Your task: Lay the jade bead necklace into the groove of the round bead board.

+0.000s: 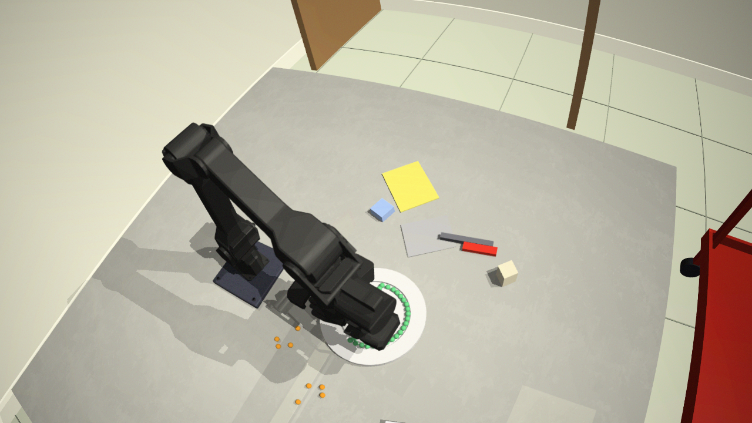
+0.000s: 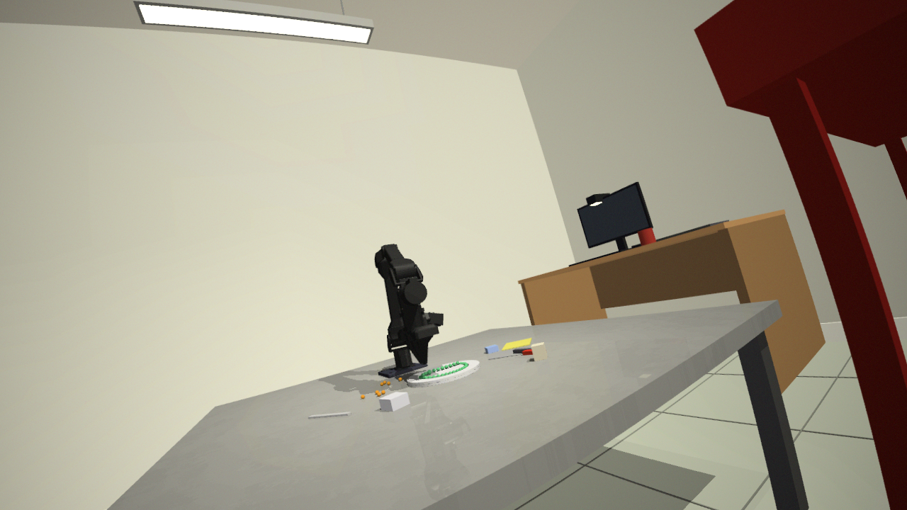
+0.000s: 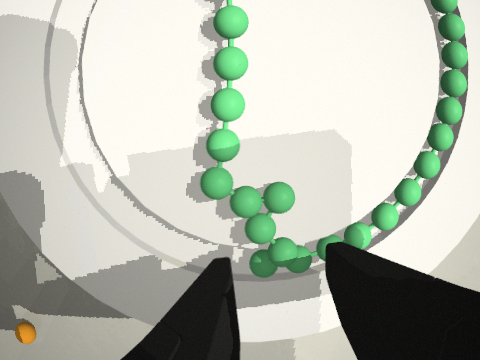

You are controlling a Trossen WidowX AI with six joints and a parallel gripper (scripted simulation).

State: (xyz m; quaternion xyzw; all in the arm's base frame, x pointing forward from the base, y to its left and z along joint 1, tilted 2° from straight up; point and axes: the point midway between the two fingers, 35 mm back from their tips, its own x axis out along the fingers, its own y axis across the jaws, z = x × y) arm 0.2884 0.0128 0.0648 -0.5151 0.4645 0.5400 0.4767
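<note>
My gripper tip is now 50 mm to the right of the inner disc and 30 mm above it. Also, from my gripper tip: grey rod 90 mm ahead, 250 mm to the right, 40 mm below; grey sheet 10 mm behind, 250 mm to the left, 40 mm below; bead board 50 mm to the left, 40 mm below.
</note>
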